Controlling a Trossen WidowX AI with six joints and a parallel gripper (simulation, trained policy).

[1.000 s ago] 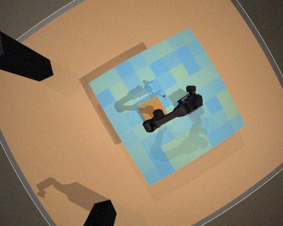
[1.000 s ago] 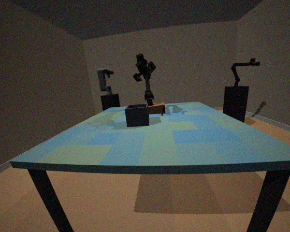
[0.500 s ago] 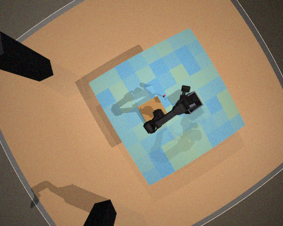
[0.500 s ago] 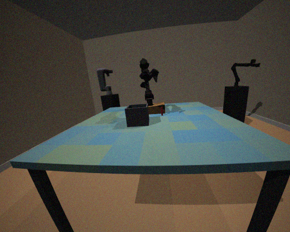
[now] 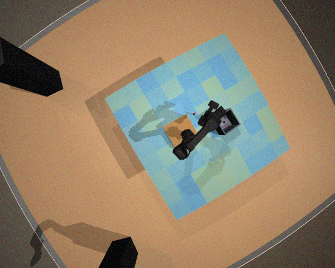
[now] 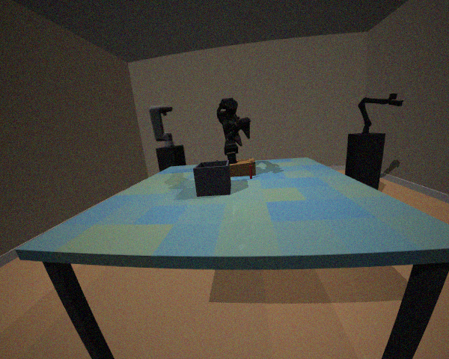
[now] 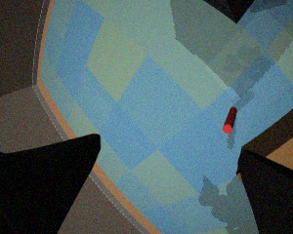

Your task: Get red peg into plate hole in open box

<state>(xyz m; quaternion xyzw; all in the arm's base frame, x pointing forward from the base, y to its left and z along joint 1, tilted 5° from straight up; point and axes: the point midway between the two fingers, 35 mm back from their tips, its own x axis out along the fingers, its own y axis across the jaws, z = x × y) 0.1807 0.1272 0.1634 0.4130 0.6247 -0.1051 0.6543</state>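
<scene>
Now: the red peg 50 mm behind my gripper tip, 10 mm to the left of it and 180 mm below it. The rest, counted from my gripper tip: light grey plate 170 mm ahead, 140 mm to the right, 170 mm below.
</scene>
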